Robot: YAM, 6 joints.
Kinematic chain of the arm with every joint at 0, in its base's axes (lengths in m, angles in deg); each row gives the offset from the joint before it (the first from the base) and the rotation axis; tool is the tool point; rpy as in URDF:
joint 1: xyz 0 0 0.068 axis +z
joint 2: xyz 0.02 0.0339 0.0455 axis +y
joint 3: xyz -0.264 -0.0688 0 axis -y
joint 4: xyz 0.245 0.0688 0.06 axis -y
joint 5: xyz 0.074 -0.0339 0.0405 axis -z
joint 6: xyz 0.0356 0 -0.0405 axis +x
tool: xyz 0 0 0 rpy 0 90 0
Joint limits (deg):
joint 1: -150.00..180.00
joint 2: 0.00..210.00
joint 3: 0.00..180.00
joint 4: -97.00..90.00
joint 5: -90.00..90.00
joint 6: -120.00..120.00
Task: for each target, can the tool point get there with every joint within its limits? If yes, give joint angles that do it. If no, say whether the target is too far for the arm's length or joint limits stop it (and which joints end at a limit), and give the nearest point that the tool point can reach.
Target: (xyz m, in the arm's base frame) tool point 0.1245 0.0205 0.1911
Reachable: yes | joints 23.07 33.77 18.32 -25.98 57.21 -53.62
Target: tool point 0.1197 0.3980 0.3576
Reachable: yes | joints 69.49 104.35 100.18 -29.49 -50.19 73.30
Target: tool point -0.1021 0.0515 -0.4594
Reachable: no: joint limits stop it (at a limit: joint 2) | nearest point -0.1279 0.0645 -0.3646 | short by 0.099 m
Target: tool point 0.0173 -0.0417 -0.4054
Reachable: no: joint limits stop it (at a limit: joint 2) | nearest point 0.0307 -0.0741 -0.3387 | short by 0.075 m
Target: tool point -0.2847 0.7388 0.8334
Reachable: no: too far | nearest point -0.1718 0.4457 0.5404 | short by 0.430 m
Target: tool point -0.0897 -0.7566 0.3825
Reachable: no: too far | nearest point -0.0716 -0.6041 0.3268 | short by 0.163 m
